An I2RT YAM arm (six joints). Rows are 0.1 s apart.
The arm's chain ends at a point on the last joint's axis. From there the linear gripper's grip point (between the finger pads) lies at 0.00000 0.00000 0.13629 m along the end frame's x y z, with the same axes.
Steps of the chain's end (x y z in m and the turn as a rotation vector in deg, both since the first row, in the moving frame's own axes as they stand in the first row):
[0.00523, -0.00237, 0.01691, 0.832, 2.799, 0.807]
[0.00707, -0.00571, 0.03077, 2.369, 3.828, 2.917]
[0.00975, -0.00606, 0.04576, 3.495, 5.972, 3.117]
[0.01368, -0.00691, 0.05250, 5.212, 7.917, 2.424]
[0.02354, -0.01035, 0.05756, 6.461, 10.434, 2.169]
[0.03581, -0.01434, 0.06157, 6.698, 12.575, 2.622]
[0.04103, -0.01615, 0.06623, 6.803, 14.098, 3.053]
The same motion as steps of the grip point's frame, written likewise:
[0.01190, -0.00430, 0.01673, 0.832, 2.799, 0.807]
[0.01631, -0.01111, 0.03035, 2.369, 3.828, 2.917]
[0.02414, -0.01396, 0.04477, 3.495, 5.972, 3.117]
[0.03268, -0.01885, 0.05064, 5.212, 7.917, 2.424]
[0.04845, -0.02513, 0.05445, 6.461, 10.434, 2.169]
[0.06577, -0.02942, 0.05738, 6.698, 12.575, 2.622]
[0.07456, -0.03124, 0.06118, 6.803, 14.098, 3.053]

